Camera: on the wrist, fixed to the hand. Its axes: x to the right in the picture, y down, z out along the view.
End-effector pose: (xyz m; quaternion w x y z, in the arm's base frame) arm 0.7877 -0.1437 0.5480 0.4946 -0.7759 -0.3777 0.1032
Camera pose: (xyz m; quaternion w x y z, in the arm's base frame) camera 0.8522 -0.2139 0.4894 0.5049 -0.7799 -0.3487 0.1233
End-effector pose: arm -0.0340 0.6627 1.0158 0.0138 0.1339 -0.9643 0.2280
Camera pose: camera -0.0459 0.7738 1.0207 0.0071 0.1016 -0.9642 0.2447
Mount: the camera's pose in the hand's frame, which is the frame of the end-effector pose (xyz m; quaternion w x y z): -0.0161 0.0966 -0.0541 0.9993 0.0166 0.0031 0.0329
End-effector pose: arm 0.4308 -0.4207 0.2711 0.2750 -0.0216 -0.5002 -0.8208
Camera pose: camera 0.5031 -0.4925 0.3173 0.3037 -0.0309 -0.5119 -0.8030
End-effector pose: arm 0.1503 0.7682 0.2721 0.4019 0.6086 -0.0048 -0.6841
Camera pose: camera 0.2471 0.7379 0.3193 0.4141 0.6168 -0.0349 -0.6685
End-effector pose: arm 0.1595 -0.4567 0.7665 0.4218 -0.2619 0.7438 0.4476
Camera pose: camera 0.0723 -0.4598 0.8365 0.4088 -0.2316 0.7606 0.4480
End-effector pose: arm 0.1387 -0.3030 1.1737 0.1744 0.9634 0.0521 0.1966
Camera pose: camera 0.1055 -0.3788 1.2490 0.1517 0.9668 0.0242 0.2043
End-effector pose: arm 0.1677 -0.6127 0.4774 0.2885 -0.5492 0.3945 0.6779
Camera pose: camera 0.1197 -0.7086 0.5095 0.2739 -0.5331 0.4244 0.6787
